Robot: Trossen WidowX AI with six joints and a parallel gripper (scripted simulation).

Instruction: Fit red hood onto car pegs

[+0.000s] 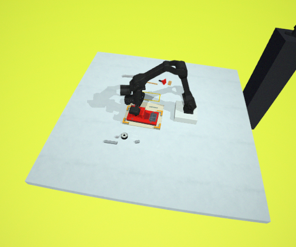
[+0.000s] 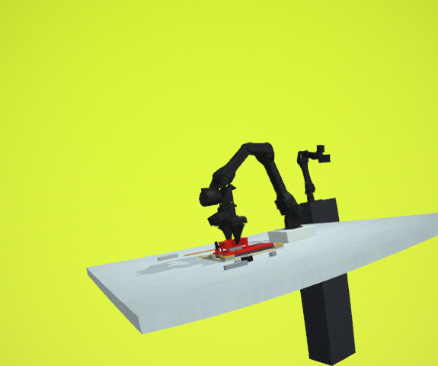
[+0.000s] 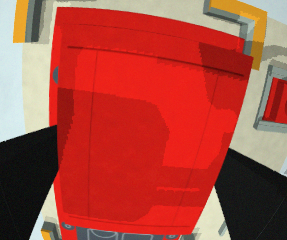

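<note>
Right now my gripper tip is 1 cm to the right of the grey engine block and 3 cm above it. The rest, counted from my gripper tip: thin rod: 4 cm behind, 37 cm to the right, 5 cm below; then black wheel: 6 cm ahead, 18 cm to the left, 4 cm below; then red hood: 1 cm above.
</note>
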